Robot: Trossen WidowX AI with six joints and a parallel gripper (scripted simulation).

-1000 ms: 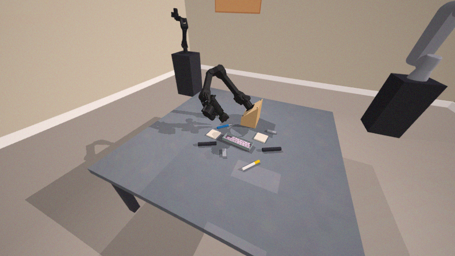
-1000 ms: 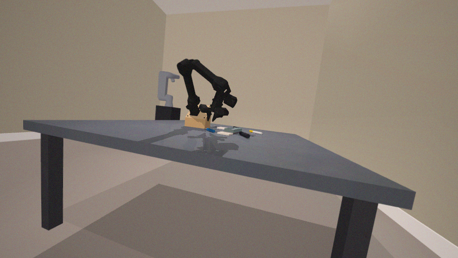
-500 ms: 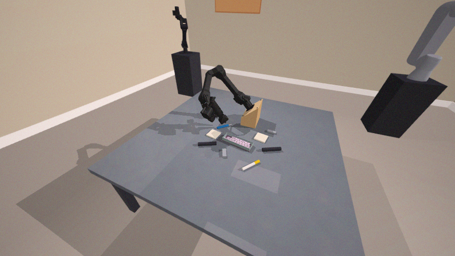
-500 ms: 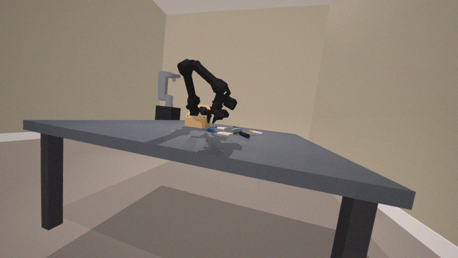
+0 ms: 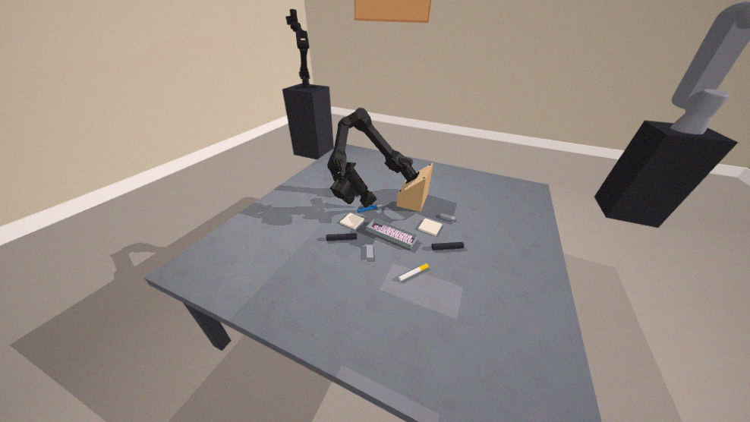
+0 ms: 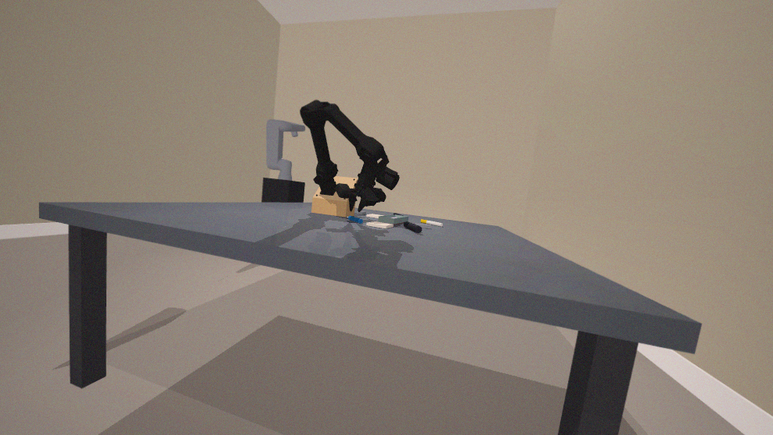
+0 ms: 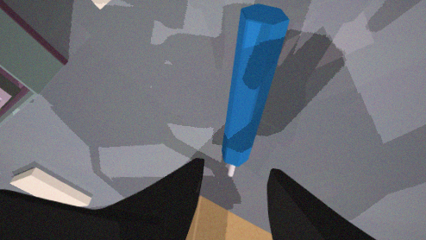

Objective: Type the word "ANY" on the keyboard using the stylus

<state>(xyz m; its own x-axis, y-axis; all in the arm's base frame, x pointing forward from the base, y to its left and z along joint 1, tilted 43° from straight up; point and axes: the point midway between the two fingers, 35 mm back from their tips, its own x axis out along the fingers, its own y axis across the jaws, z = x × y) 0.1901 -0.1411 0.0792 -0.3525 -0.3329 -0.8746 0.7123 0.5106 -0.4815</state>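
Now: gripper tip 10 mm past the blue hexagonal stylus, 10 mm to the right of it and 30 mm above it. The rest, counted from my gripper tip: yellow marker (280 mm ahead, 280 mm to the left, 30 mm below); then n key (160 mm ahead, 210 mm to the left, 20 mm below); then H key (150 mm ahead, 130 mm to the left, 20 mm below).
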